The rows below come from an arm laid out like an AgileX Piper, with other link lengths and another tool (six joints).
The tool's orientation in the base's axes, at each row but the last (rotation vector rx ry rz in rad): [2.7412, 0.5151, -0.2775]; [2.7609, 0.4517, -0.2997]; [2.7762, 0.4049, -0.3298]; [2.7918, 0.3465, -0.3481]
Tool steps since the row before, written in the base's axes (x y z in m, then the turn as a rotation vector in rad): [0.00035, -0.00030, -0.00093, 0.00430, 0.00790, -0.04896]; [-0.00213, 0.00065, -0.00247, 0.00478, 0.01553, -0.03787]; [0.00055, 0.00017, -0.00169, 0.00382, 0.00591, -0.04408]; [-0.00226, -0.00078, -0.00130, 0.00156, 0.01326, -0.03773]
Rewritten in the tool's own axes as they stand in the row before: [0.00046, 0.00013, 0.00092, 0.01864, -0.01947, 0.04185]; [-0.00117, -0.00201, 0.00238, 0.01833, -0.02300, 0.02886]; [0.00101, -0.00045, 0.00140, 0.01681, -0.01624, 0.03803]; [-0.00193, -0.00024, 0.00191, 0.01440, -0.02195, 0.03021]
